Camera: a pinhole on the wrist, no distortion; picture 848 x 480 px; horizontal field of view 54.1 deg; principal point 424.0 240.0 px. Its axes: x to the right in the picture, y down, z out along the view. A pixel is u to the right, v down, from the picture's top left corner.
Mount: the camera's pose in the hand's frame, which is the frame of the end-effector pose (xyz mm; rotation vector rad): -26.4 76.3 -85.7 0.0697 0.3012 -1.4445
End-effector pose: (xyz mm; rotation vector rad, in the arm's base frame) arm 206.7 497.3 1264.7 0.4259 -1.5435 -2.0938
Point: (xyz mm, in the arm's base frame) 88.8 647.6 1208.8
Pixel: 782.2 176.9
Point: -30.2 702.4 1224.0
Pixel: 678.7 294.9
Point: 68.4 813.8 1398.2
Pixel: 303.8 54.7
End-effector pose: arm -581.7 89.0 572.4 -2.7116 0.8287 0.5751
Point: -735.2 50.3 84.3
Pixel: 80.4 362.7
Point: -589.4 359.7 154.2
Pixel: 568.4 193.6
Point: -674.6 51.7 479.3
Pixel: 131.5 201.8
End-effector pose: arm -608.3 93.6 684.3 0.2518 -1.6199 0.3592
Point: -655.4 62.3 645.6
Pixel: 667.9 26.2
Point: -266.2 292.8 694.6
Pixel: behind the camera
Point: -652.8 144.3 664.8
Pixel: 313.9 217.6
